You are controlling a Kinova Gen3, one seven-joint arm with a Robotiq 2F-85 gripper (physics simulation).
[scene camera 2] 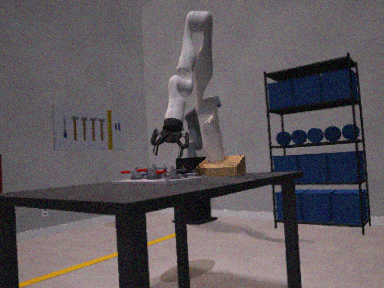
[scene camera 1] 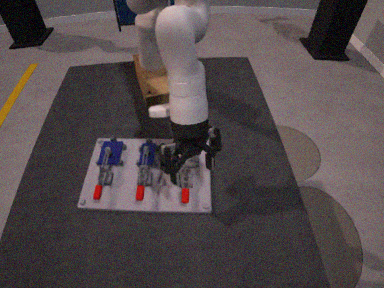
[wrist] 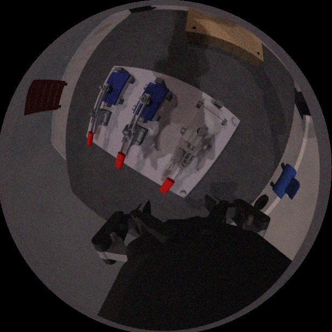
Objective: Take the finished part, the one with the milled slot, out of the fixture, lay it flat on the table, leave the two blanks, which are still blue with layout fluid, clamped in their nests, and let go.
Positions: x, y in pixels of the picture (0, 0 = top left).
my gripper: scene camera 2 167, 156; scene camera 1; wrist
same spot on my gripper: [wrist: 139, 219] = [scene camera 1: 173, 153]
